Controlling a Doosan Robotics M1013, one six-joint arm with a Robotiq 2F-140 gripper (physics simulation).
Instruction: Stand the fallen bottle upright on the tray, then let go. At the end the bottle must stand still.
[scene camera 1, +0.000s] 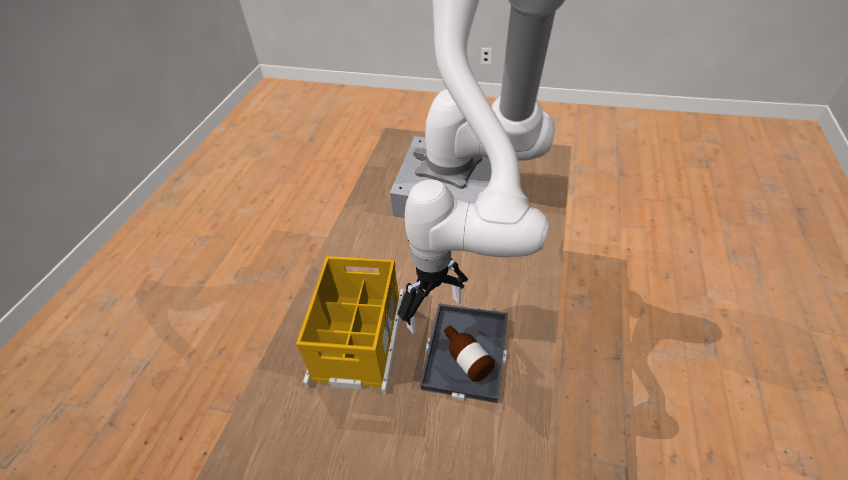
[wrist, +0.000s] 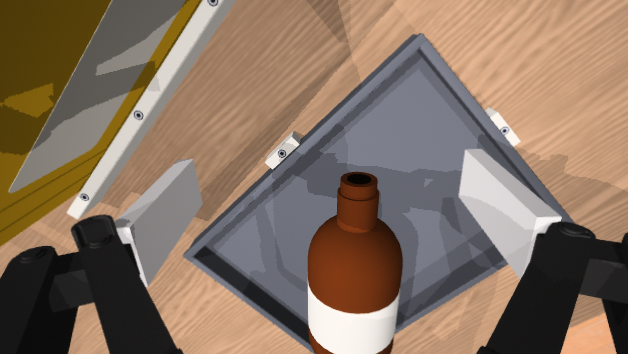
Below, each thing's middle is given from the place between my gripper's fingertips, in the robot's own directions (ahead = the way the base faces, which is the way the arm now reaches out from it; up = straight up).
My hand is 9 cm to the right of the dark grey tray (scene camera 1: 442, 374), 8 cm above it and 2 cm short of it. The rest, counted from my hand: yellow crate (scene camera 1: 346, 334): 19 cm to the right, 9 cm ahead, 1 cm below; then brown bottle (scene camera 1: 468, 353): 11 cm to the left, 5 cm below, 4 cm ahead.
